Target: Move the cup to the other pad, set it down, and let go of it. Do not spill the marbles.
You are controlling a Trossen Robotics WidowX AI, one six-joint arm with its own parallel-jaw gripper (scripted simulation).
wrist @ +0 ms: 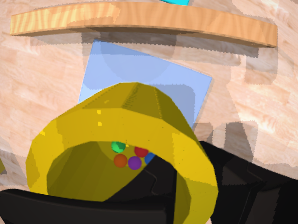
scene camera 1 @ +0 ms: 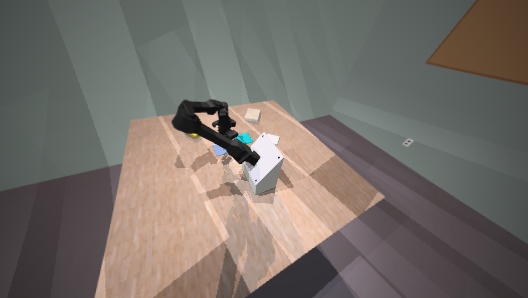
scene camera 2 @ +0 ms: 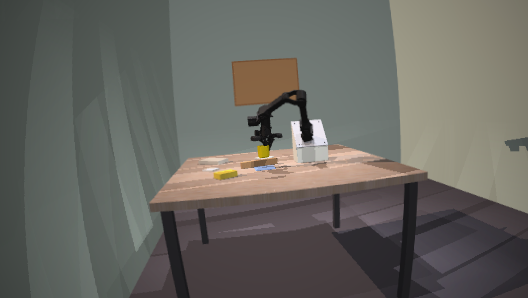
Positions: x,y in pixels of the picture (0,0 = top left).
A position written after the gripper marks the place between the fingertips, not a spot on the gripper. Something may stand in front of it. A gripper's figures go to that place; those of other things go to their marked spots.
The gripper (wrist: 184,150): 10 cm from the lens. A yellow cup (wrist: 71,157): 9 cm from the lens.
